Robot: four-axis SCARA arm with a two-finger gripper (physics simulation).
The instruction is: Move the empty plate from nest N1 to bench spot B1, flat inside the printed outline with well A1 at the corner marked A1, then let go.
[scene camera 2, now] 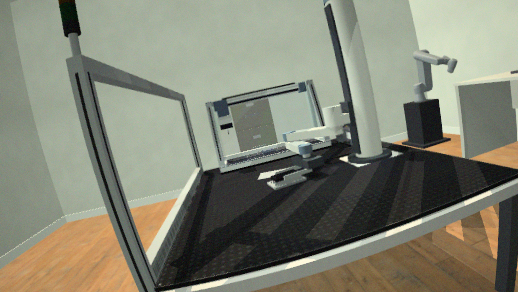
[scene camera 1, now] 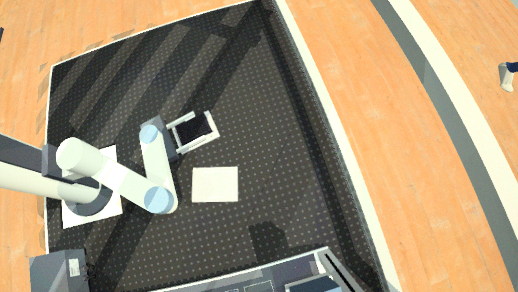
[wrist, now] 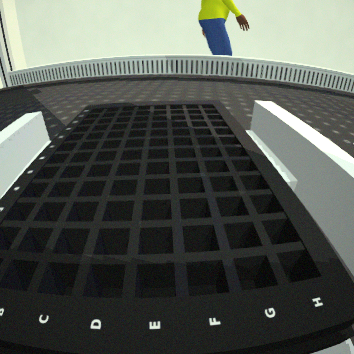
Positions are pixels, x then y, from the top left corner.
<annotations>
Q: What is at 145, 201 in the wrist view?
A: A plate.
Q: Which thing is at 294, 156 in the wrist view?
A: My gripper.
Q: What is my gripper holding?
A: A plate.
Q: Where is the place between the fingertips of my gripper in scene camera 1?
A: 199, 124
</annotations>
